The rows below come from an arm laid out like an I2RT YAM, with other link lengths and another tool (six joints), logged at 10 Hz.
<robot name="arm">
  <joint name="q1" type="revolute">
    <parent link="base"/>
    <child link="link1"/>
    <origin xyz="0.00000 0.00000 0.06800" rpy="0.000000 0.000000 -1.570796"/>
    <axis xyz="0 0 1"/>
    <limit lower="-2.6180" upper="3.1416"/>
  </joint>
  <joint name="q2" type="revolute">
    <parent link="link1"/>
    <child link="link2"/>
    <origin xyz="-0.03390 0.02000 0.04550" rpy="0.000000 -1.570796 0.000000"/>
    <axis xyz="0 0 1"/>
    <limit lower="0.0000" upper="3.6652"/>
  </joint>
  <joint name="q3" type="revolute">
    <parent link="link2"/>
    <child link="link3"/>
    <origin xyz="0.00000 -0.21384 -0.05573" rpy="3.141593 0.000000 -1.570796"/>
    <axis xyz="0 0 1"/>
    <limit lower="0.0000" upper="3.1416"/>
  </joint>
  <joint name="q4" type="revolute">
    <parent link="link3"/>
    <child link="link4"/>
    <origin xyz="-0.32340 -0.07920 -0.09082" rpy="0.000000 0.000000 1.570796"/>
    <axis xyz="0 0 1"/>
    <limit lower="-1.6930" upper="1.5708"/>
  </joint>
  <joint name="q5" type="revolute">
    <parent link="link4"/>
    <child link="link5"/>
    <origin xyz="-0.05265 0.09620 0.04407" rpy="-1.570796 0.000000 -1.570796"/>
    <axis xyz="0 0 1"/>
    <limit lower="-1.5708" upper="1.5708"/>
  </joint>
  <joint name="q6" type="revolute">
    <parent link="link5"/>
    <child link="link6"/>
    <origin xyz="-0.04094 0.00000 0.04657" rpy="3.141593 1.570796 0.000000"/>
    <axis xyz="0 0 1"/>
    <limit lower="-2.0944" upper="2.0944"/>
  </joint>
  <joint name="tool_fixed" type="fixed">
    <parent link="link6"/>
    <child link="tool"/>
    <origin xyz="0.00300 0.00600 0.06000" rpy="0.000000 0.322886 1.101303"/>
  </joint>
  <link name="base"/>
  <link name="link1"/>
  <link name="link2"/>
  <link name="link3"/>
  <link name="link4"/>
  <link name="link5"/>
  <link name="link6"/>
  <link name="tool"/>
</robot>
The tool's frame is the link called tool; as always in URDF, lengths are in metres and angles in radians.
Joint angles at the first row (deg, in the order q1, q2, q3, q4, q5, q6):
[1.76, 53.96, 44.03, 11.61, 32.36, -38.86]
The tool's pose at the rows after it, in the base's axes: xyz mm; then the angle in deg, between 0 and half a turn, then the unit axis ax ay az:
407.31, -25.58, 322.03, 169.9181, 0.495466, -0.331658, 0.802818
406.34, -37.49, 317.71, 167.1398, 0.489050, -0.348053, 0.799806
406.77, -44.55, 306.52, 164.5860, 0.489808, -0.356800, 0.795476
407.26, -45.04, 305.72, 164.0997, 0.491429, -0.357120, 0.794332
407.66, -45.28, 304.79, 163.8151, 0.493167, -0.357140, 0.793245
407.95, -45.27, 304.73, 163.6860, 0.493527, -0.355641, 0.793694
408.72, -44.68, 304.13, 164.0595, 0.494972, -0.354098, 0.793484
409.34, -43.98, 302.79, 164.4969, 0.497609, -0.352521, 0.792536
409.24, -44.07, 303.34, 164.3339, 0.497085, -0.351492, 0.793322
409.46, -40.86, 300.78, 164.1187, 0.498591, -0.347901, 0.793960
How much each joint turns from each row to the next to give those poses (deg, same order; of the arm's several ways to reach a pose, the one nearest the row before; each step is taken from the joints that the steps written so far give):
[-0.88, 0.27, 0.00, -0.71, 0.15, 1.59]
[-1.23, 0.52, -0.17, 0.26, 2.20, 0.18]
[-0.62, 0.79, -0.97, 0.88, 1.93, -0.35]
[0.00, 0.27, 0.18, -0.17, 0.36, -0.18]
[0.00, 0.18, 0.08, -0.18, 0.18, -0.08]
[0.00, 0.09, 0.00, 0.18, 0.00, -0.27]
[0.00, 0.08, 0.00, 0.00, -0.44, 0.09]
[0.00, 0.00, -0.08, -0.18, -0.53, 0.17]
[0.00, 0.00, 0.00, 0.17, 0.09, -0.26]
[0.53, 0.09, -0.44, 0.62, 0.44, -0.52]

